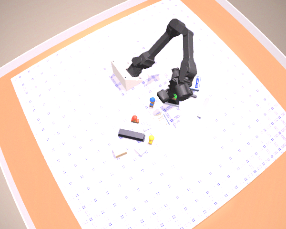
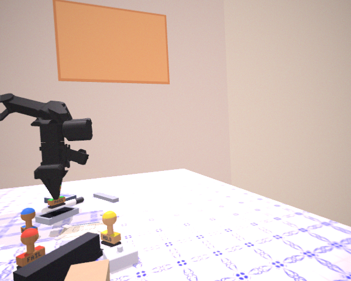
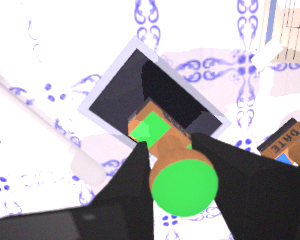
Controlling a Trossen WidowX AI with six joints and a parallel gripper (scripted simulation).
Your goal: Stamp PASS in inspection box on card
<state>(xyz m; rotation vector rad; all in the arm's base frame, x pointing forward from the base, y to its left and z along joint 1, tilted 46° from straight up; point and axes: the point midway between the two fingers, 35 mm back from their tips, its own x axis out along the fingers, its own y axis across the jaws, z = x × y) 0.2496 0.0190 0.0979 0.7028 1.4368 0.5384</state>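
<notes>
The ink pad tray is 5 cm below my gripper tip. The rest, counted from my gripper tip: marker 10 cm to the left, 4 cm below, 3 cm ahead; blue-knob stamp 10 cm to the right, 5 cm behind, 3 cm below; beige card 12 cm to the right, 6 cm below, 6 cm ahead.
</notes>
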